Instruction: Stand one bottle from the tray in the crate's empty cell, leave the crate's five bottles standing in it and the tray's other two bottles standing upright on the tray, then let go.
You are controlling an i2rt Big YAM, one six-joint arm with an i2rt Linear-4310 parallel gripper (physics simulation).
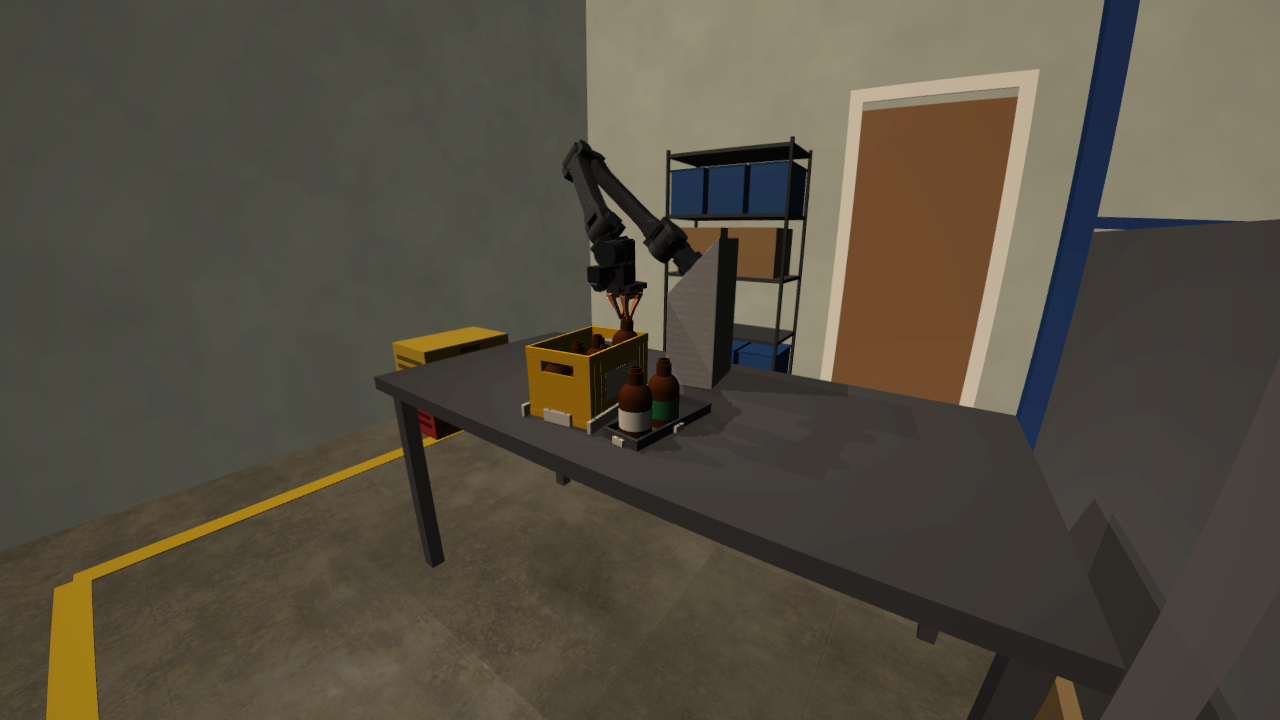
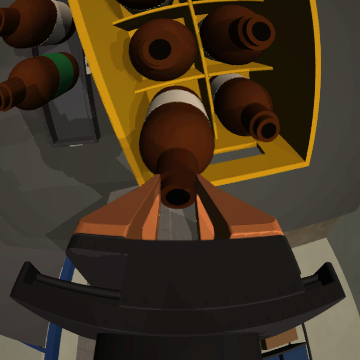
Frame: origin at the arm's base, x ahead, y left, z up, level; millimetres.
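Seen in the pictures: gripper, fingertip midpoint: (image 1: 625, 319) (image 2: 177, 181); arm's base, origin of the base link: (image 1: 698, 272).
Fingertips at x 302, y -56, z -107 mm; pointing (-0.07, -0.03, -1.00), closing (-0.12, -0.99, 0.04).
Observation:
Offsets run from my fingertips to a thing's middle. "*": to the spot under its first point. Level surfaces: height alone.
The gripper (image 1: 626, 317) (image 2: 179, 176) is shut on the neck of a brown bottle with a white label {dx -3, dy -2, dz -70 mm} (image 1: 624, 334) (image 2: 176, 132). The held bottle is partly below the rim of the yellow crate {dx +94, dy -39, dz -126 mm} (image 1: 556, 386) (image 2: 287, 163), at the corner cell on the tray side nearest the robot's base; its bottom is hidden. Several brown bottles {dx +7, dy -91, dz -129 mm} (image 1: 597, 342) {dx +86, dy +1, dz -129 mm} (image 2: 162, 62) stand in other crate cells, one directly beyond the held bottle. A white-labelled bottle {dx +182, dy +162, dz -132 mm} (image 1: 635, 400) (image 2: 32, 25) and a green-labelled bottle {dx +95, dy +180, dz -132 mm} (image 1: 663, 386) (image 2: 37, 82) stand upright on the dark tray {dx +97, dy +176, dz -201 mm} (image 1: 657, 435) (image 2: 75, 122).
Pale brackets {* dx +241, dy -23, dz -197 mm} (image 1: 556, 417) sit at the crate's foot on the dark table {dz -214 mm} (image 1: 805, 501). The robot's grey mount (image 1: 698, 331) stands behind the tray. A shelf rack (image 1: 793, 143) stands behind the table, and a yellow box (image 1: 447, 341) shows beyond its left end.

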